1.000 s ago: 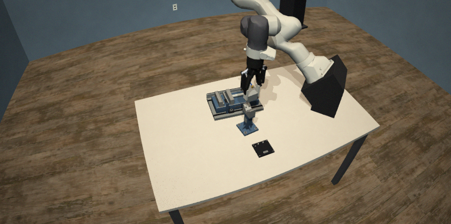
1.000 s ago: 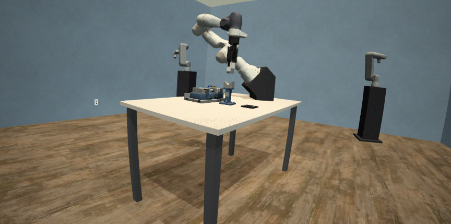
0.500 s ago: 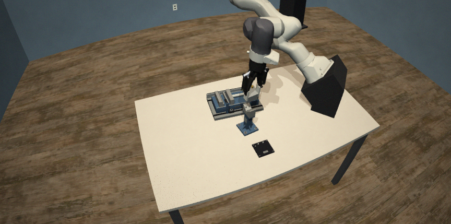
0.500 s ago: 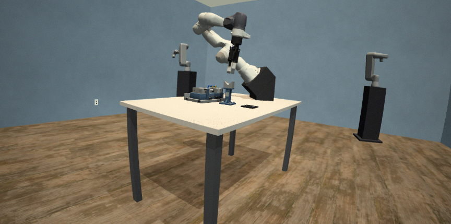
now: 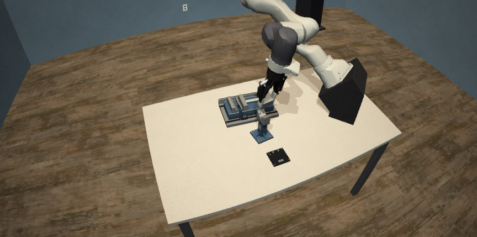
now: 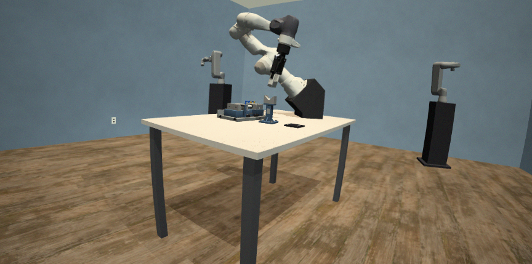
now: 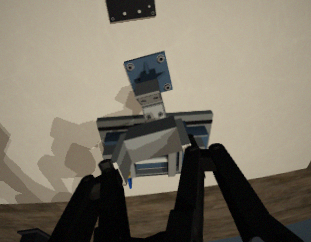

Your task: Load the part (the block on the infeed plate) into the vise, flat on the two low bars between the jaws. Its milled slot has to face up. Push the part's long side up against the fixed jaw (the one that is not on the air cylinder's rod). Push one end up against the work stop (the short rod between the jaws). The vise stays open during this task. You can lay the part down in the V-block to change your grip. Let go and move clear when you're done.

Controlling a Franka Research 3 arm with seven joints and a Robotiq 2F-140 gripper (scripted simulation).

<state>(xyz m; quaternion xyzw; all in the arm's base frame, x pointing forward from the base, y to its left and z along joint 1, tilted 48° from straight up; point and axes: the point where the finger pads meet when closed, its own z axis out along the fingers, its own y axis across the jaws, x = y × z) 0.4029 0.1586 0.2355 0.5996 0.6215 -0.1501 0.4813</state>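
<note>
Now: hand 2 cm above the part and 1 cm to the left of it. Round my hand: black infeed plate 25 cm below, 15 cm to the left, 2 cm ahead; vise 22 cm below, 20 cm to the right, 5 cm behind; air cylinder 18 cm below, 17 cm to the right, 14 cm behind.
</note>
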